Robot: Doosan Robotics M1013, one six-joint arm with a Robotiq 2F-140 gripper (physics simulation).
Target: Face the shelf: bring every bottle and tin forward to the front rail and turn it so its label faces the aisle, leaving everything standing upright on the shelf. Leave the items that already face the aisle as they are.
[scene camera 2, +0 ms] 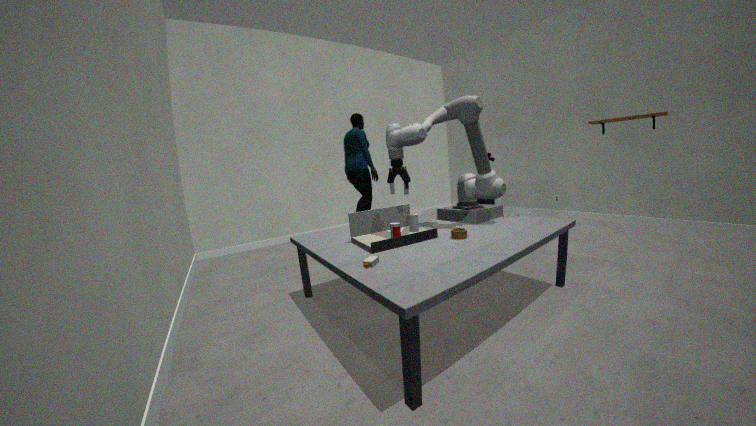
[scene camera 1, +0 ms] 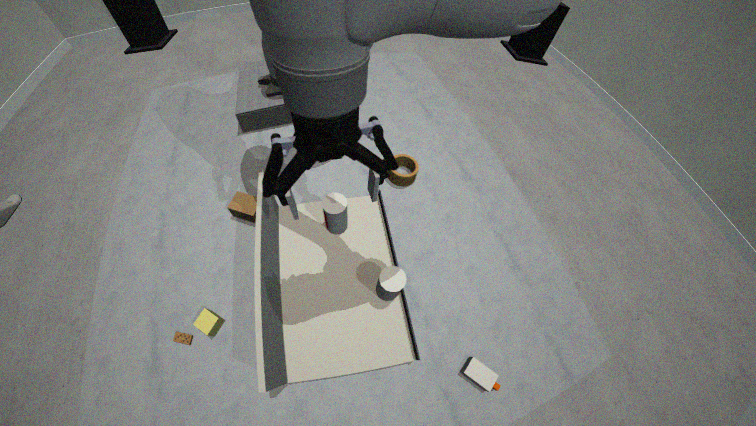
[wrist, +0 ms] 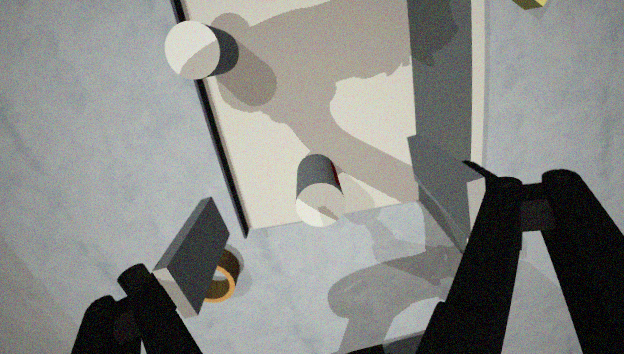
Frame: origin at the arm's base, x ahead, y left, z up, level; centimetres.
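Where they show: gripper, fingertip midpoint: [scene camera 2: 399, 194] [scene camera 1: 334, 203] [wrist: 313, 188]; arm's base, link origin: [scene camera 2: 468, 207].
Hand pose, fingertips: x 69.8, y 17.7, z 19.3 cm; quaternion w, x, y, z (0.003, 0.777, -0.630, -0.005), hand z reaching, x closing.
Each offset is from my fingertips to the top centre of the thing. "spot": to the spot under its first point.
A white-topped tin @(dy -0.6, dx -8.9, dz -14.0 cm) [scene camera 1: 335, 218] [scene camera 2: 413, 222] [wrist: 314, 172] stands upright near the shelf's robot-side end, set back from the front rail @(dy +13.9, dx +4.4, dz -22.4 cm) [scene camera 1: 410, 330] [scene camera 2: 404, 241] [wrist: 212, 125]. A red sliver of its label shows on the side toward the back panel; its aisle side looks plain grey. A second tin @(dy +11.1, dx +9.8, dz -15.0 cm) [scene camera 1: 390, 283] [scene camera 2: 395, 230] [wrist: 192, 50] stands upright at the front rail, its red label showing toward scene camera 2. My gripper [scene camera 1: 333, 196] [scene camera 2: 399, 189] [wrist: 313, 188] is open and empty, pointing down above the first tin, its fingers on either side of it in the wrist view.
The shelf [scene camera 1: 343, 346] has an upright back panel @(spot: dy -14.7, dx +12.0, dz -15.8 cm) [scene camera 1: 270, 296] [scene camera 2: 378, 218]. On the table lie a tan ring @(dy +20.8, dx -28.2, dz -23.4 cm) [scene camera 1: 403, 180] [scene camera 2: 458, 234], a brown block @(dy -27.0, dx -16.4, dz -23.4 cm) [scene camera 1: 243, 206], a yellow block @(dy -33.5, dx +15.9, dz -24.6 cm) [scene camera 1: 207, 321], a small orange block @(dy -41.1, dx +19.8, dz -27.6 cm) [scene camera 1: 183, 338] and a white box-like item @(dy +32.0, dx +33.8, dz -25.6 cm) [scene camera 1: 479, 373] [scene camera 2: 372, 260] with an orange end. A person [scene camera 2: 358, 153] stands behind.
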